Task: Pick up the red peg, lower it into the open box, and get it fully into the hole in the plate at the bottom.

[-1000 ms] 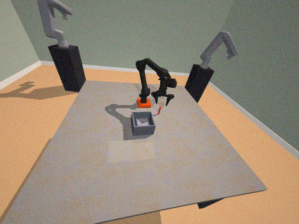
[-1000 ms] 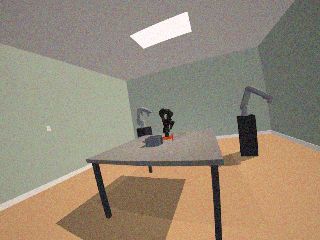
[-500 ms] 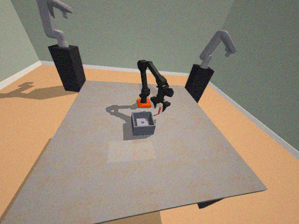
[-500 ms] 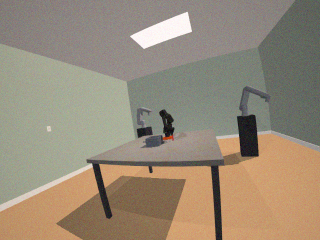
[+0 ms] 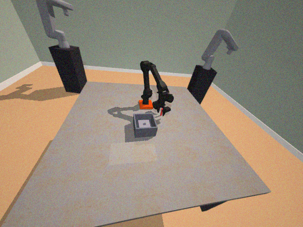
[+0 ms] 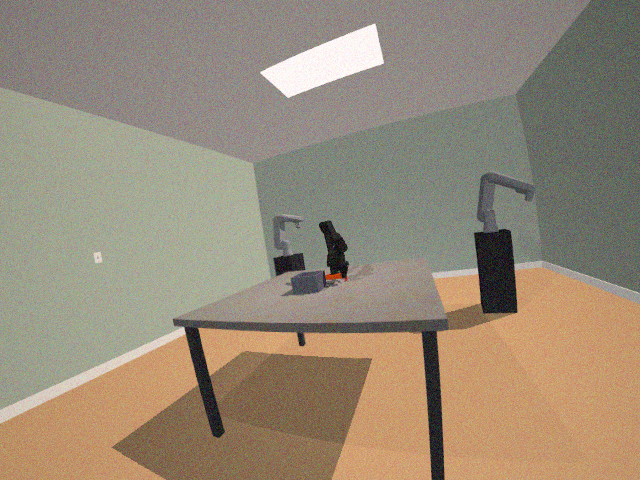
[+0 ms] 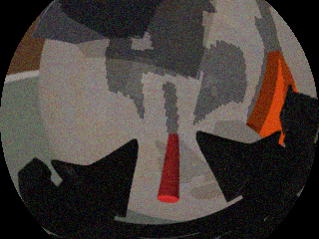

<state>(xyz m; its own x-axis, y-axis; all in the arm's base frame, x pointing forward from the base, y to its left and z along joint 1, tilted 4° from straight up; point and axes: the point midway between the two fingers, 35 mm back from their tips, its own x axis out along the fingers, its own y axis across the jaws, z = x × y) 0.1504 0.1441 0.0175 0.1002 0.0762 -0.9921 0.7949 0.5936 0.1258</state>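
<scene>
My gripper tip is 180 mm short of the light plate, 150 mm to the left of it and 20 mm below it. The rest, counted from my gripper tip: red peg: 20 mm above, 10 mm to the left, 10 mm behind; then grey box: 180 mm ahead, 150 mm to the right, 10 mm above.
</scene>
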